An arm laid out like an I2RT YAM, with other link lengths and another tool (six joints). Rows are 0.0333 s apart.
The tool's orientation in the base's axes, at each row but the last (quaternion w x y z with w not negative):
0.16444 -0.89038 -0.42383 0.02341
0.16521 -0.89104 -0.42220 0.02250
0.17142 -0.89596 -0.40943 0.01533
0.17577 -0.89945 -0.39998 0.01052
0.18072 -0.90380 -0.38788 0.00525
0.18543 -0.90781 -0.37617 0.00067
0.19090 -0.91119 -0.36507 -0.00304
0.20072 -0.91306 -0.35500 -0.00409
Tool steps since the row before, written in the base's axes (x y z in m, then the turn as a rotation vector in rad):
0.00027 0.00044 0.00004 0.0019 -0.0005 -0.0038
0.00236 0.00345 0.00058 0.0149 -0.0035 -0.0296
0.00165 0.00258 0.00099 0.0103 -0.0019 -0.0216
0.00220 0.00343 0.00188 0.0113 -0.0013 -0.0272
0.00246 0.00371 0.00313 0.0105 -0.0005 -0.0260
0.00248 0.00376 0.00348 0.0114 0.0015 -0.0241
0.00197 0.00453 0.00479 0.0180 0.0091 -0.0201
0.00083 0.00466 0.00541 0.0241 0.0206 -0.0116
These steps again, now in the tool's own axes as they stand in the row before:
0.00051 -0.00007 0.00003 0.0005 0.0029 0.0031
0.00420 -0.00046 -0.00002 0.0040 0.0224 0.0243
0.00311 -0.00068 -0.00045 0.0030 0.0156 0.0180
0.00421 -0.00116 -0.00106 0.0034 0.0177 0.0233
0.00474 -0.00167 -0.00210 0.0036 0.0163 0.0226
0.00483 -0.00192 -0.00233 0.0059 0.0149 0.0213
0.00515 -0.00334 -0.00312 0.0163 0.0129 0.0194
0.00445 -0.00454 -0.00336 0.0296 0.0061 0.0150

